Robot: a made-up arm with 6 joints.
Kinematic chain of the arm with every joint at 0, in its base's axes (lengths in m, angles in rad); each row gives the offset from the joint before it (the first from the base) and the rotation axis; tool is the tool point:
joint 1: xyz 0 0 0.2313 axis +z
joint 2: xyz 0 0 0 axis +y
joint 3: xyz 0 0 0.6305 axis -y
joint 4: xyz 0 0 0 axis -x
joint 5: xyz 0.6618 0 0 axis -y
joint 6: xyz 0 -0.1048 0 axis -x
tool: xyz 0 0 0
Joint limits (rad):
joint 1: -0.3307..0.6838
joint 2: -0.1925..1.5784
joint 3: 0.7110..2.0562
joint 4: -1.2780..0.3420
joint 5: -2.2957..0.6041
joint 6: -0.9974..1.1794
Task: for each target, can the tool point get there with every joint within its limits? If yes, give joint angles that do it. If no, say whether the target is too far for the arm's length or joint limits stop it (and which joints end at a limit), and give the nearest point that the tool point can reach.
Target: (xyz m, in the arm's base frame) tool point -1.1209 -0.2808 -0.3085
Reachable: no: joint limits stop it (at a limit: joint 2, joint 3, joint 4) | nearest point -0.5545 -0.1389 1.3436 | short by 1.752 m
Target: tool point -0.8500 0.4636 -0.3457
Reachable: no: joint limits stop it (at a limit: joint 1, joint 2, joint 3, joint 4) | nearest point 0.7803 0.5969 -0.3431 | short by 1.636 m
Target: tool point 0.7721 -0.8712 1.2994
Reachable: no: too far | nearest point 0.8071 -0.3879 1.1689 | short by 0.502 m
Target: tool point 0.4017 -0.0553 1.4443
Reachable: yes | joints 0.1165 0.1424 1.2765 -0.2466 -2.0612 -0.1108
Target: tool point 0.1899 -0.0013 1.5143
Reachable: yes | joints 0.4435 0.0900 1.5852 -0.6627 -0.0327 0.0602
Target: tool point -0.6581 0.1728 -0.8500
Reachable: no: joint limits stop it (at a limit: joint 1, joint 2, joint 3, joint 4) | nearest point 0.7803 0.5969 -0.3431 | short by 1.583 m
